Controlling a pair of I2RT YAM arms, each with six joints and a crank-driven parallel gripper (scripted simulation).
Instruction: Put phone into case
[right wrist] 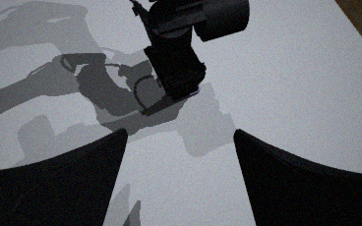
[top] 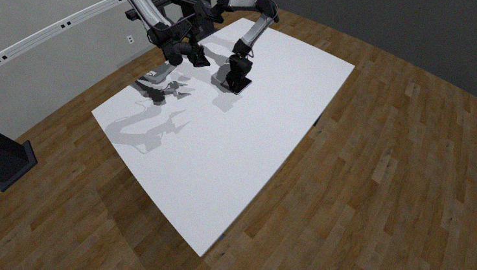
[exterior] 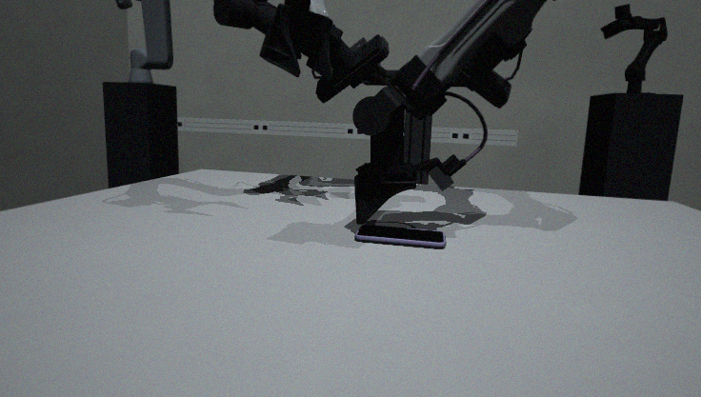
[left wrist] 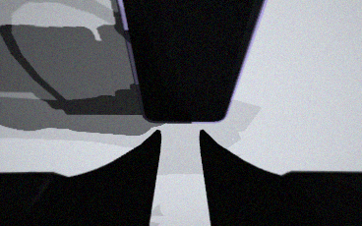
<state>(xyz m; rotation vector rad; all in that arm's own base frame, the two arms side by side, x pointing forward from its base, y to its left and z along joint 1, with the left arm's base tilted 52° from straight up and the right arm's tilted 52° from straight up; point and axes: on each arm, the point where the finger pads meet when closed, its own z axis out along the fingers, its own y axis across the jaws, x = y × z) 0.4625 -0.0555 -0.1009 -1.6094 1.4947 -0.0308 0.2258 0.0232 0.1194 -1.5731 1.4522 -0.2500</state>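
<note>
The phone is 1 cm ahead of my left hand, 7 cm to the left of it and 2 cm below it.
</note>
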